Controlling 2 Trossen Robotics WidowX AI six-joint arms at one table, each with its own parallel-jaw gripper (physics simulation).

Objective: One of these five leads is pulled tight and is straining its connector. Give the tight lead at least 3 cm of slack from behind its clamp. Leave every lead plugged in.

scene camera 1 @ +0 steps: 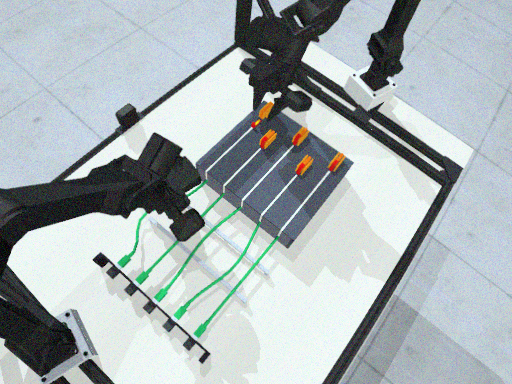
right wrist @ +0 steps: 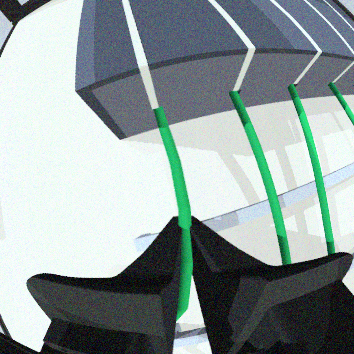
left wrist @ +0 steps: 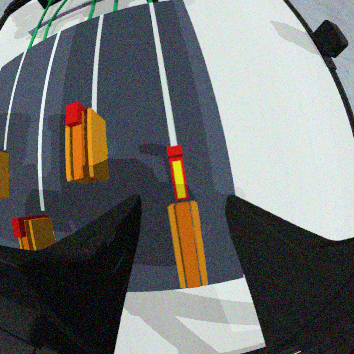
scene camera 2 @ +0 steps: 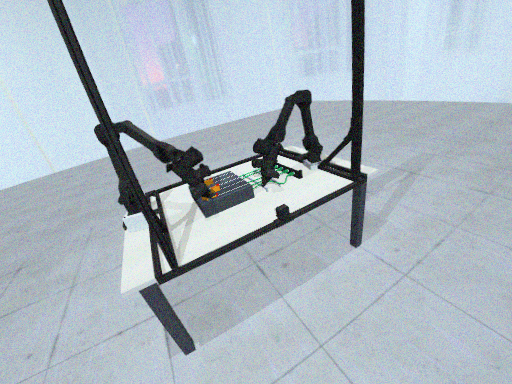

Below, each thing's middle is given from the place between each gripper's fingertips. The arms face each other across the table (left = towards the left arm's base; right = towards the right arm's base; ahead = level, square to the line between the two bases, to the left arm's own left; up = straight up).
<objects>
Right now the orange clamp (left wrist: pixel 182 208) is 3 cm behind my right hand, 28 cm to the left of it and 5 cm above it.
The orange clamp lies 2 cm to the left of my left hand and 1 cm below it.
</objects>
